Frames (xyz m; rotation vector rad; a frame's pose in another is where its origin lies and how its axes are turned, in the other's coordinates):
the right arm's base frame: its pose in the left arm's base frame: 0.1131 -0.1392 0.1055 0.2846 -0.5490 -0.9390
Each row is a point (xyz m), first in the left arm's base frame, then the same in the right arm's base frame.
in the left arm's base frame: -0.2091 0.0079 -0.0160
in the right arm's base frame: -0.3109 -0.1925 0.0805
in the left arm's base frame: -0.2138 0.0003 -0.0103
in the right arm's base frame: -0.3050 -0.1974 0.0878
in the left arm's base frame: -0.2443 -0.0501 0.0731
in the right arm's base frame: -0.2511 -0.2085 0.1738
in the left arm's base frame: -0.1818 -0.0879 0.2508
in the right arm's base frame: -0.1338 -0.1055 0.2858
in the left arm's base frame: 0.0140 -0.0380 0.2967
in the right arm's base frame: -0.0685 0.0777 0.2142
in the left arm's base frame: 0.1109 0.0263 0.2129
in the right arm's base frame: -0.1029 0.1418 0.0907
